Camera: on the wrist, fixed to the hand. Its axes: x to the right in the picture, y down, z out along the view.
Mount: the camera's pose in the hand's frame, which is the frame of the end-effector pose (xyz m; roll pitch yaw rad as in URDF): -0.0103 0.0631 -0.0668 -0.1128 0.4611 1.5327
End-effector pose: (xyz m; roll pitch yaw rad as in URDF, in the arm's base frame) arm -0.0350 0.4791 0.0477 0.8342 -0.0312 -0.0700
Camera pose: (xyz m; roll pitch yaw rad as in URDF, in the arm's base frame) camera -0.0389 0.5715 0.0492 -0.1160 -0.3735 1.4764
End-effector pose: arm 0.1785 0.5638 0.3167 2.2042 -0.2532 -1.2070
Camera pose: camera 0.1823 0.6002 0.4016 -2.3170 -1.2936 2.6098
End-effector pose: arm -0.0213 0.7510 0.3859 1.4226 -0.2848 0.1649
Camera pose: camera -0.0580 0.8213 0.4334 -0.5288 -0.9206 2.0680
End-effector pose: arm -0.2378 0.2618 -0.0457 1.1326 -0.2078 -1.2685
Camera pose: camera -0.1593 0.3031 -0.0196 -0.3333 -0.6627 0.4229
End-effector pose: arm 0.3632 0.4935 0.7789 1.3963 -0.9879 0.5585
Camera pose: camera 0.2819 0.5332 0.7981 -1.2870 -0.4905 2.9620
